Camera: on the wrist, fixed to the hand. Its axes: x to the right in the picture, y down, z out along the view.
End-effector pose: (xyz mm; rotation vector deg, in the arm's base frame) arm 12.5 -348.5 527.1 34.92 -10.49 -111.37
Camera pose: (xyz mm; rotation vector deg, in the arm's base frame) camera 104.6 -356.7 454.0 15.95 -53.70 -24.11
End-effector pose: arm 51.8 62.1 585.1 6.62 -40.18 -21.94
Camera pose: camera 137.2 104.8 515.9 -5.00 -52.12 73.36
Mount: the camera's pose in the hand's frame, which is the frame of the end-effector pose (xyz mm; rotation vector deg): 1.4 49.5 -107.0 25.35 -14.20 89.78
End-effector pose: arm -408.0 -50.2 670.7 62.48 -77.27 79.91
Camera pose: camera -458.0 55.9 658.6 -10.76 96.39 -117.58
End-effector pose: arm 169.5 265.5 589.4 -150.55 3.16 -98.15
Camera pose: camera 70.8 217.6 632.7 -83.67 66.28 -38.06
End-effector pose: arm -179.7 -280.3 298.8 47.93 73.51 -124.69
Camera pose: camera -119.8 -207.5 228.1 62.80 -9.87 -63.60
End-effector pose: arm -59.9 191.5 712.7 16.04 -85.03 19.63
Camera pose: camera 19.2 278.6 705.3 -34.39 -91.00 110.99
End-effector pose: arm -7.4 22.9 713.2 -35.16 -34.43 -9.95
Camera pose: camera 60.9 0.2 619.8 -30.09 -13.64 84.85
